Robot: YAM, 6 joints.
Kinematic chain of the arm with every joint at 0, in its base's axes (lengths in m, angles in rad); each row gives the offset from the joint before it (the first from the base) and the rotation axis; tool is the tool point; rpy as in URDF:
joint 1: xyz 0 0 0.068 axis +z
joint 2: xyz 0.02 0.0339 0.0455 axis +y
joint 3: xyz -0.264 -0.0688 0 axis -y
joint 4: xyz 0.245 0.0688 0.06 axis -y
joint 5: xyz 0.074 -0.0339 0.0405 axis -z
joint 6: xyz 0.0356 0 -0.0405 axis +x
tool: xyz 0 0 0 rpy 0 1.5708 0
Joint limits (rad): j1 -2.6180..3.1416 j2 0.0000..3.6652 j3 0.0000..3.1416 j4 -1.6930..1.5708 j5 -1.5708..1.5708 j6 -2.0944..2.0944
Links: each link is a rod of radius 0.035 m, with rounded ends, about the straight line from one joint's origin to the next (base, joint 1, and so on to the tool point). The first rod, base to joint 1, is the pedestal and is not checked.
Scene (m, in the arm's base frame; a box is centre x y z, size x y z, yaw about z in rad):
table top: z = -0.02
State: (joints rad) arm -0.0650 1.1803 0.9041 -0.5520 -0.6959 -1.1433
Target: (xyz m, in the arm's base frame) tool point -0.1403 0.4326 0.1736
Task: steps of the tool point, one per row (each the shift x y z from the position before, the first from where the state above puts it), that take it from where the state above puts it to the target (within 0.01 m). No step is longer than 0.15 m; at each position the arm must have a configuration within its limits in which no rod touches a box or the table.
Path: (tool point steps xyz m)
1: 0.0204 0.0709 -0.0014
2: -0.0018 0.0821 -0.0057
3: -0.0287 0.0857 -0.0101
4: -0.0578 0.0800 -0.0145
5: -0.0852 0.0639 -0.0188
6: -0.1075 0.0381 -0.0229
7: -0.1208 0.0047 -0.0269

